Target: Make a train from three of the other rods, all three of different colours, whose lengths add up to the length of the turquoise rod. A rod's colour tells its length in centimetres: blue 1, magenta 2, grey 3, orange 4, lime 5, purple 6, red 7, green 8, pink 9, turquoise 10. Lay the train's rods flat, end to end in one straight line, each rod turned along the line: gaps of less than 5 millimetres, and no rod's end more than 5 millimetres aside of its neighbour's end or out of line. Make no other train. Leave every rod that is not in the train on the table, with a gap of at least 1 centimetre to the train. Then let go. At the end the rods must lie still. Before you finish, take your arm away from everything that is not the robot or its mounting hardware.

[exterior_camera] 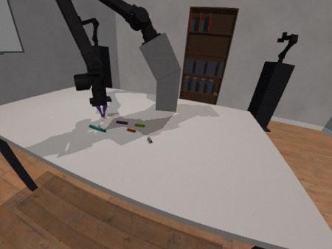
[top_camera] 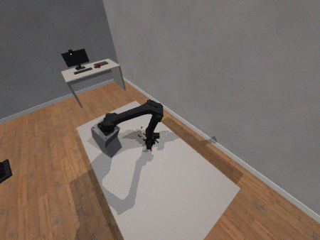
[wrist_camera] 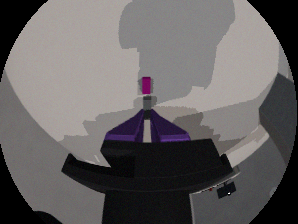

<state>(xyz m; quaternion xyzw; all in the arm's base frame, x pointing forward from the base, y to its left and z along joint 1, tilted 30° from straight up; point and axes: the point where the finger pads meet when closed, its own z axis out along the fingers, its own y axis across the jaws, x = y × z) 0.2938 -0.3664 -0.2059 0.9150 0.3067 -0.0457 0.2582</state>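
The magenta rod is 30 mm behind my hand, 20 mm to the right of it and 20 mm below it. Round my hand: purple rod (120 mm to the left, 30 mm ahead, 20 mm below); then turquoise rod (110 mm ahead, 30 mm to the left, 20 mm below); then orange rod (190 mm to the left, 90 mm ahead, 20 mm below).
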